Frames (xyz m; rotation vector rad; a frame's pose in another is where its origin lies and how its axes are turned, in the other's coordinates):
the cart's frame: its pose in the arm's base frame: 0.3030 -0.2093 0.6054 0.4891 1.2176 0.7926
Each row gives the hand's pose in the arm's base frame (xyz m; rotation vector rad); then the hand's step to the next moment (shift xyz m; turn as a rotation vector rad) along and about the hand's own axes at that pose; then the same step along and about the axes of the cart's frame.
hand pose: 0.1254 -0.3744 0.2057 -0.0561 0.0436 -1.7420
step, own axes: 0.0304 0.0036 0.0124 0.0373 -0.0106 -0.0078
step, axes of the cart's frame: -0.0313 -0.0105 0.0005 -0.0247 -0.0226 -0.0211
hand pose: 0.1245 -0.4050 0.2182 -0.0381 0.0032 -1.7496
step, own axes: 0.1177 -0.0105 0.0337 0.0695 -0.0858 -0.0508
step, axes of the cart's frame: -0.1136 -0.0385 -0.0267 -0.0245 -0.0417 -0.1115
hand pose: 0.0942 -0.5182 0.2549 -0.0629 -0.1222 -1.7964
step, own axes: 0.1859 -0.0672 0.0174 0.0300 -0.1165 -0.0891
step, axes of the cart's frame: -0.1603 -0.0511 -0.1053 0.0314 -0.0414 -0.1404
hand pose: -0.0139 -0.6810 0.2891 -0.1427 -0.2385 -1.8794
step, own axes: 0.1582 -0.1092 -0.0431 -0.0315 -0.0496 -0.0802
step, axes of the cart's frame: -0.1032 -0.0505 -0.1600 0.0711 -0.0379 -0.0582
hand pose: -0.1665 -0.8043 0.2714 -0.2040 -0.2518 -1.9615
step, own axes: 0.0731 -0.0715 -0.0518 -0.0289 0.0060 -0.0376
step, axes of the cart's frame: -0.0285 -0.0332 -0.1059 0.0395 -0.0267 0.0033
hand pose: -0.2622 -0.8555 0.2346 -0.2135 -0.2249 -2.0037
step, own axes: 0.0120 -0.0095 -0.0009 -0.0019 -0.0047 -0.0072
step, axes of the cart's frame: -0.0079 0.0005 -0.0131 0.0058 -0.0033 -0.0058
